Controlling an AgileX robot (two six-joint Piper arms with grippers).
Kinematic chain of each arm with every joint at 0, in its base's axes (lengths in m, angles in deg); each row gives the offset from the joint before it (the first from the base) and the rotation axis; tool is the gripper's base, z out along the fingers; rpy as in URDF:
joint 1: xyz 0 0 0.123 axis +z
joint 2: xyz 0 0 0 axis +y
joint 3: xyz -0.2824 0 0.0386 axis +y
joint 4: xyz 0.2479 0 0.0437 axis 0.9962 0 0.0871
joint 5: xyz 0 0 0 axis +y
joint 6: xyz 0.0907 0 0.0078 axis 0.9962 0 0.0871
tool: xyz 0 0 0 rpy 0 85 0
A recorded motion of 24 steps. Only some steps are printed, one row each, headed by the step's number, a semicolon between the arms.
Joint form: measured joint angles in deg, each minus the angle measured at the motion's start. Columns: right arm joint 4, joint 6, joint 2, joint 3, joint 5, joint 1; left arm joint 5, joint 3, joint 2, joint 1, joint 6, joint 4.
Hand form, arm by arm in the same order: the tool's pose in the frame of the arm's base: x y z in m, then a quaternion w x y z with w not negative. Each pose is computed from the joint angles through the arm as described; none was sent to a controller.
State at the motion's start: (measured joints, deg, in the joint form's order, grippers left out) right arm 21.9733 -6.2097 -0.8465 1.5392 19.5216 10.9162; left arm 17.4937 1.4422 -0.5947 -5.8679 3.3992 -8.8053
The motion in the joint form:
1: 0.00 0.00 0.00 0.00 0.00 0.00; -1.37 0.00 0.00 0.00 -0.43 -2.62
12: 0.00 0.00 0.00 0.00 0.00 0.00; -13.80 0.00 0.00 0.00 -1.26 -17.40
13: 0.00 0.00 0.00 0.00 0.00 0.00; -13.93 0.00 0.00 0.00 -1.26 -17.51
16: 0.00 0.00 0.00 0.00 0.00 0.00; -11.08 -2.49 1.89 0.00 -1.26 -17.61
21: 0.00 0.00 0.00 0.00 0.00 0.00; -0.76 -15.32 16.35 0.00 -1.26 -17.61
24: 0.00 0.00 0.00 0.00 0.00 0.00; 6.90 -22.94 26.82 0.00 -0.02 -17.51
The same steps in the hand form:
1: 0.0500 0.0213 0.1763 0.58909 -0.01324 0.78673 0.18402; 0.0539 -0.0106 0.1802 0.62412 0.00283 0.77521 -0.09749
12: 0.0500 0.0213 0.1763 0.58909 -0.01324 0.78673 0.18402; 0.0562 -0.0084 0.1999 0.68552 -0.10071 0.69466 -0.19329
13: 0.0500 0.0213 0.1763 0.58909 -0.01324 0.78673 0.18402; 0.0562 -0.0084 0.2001 0.68613 -0.10158 0.69378 -0.19384
16: 0.0500 0.0213 0.1763 0.58909 -0.01324 0.78673 0.18402; 0.0568 -0.0104 0.2089 0.67225 -0.09598 0.70673 -0.19848
21: 0.0500 0.0213 0.1763 0.58909 -0.01324 0.78673 0.18402; 0.0746 -0.0194 0.2536 0.59557 -0.07756 0.77243 -0.20647
24: 0.0500 0.0213 0.1763 0.58909 -0.01324 0.78673 0.18402; 0.0952 -0.0266 0.2721 0.52519 -0.05660 0.82446 -0.20307

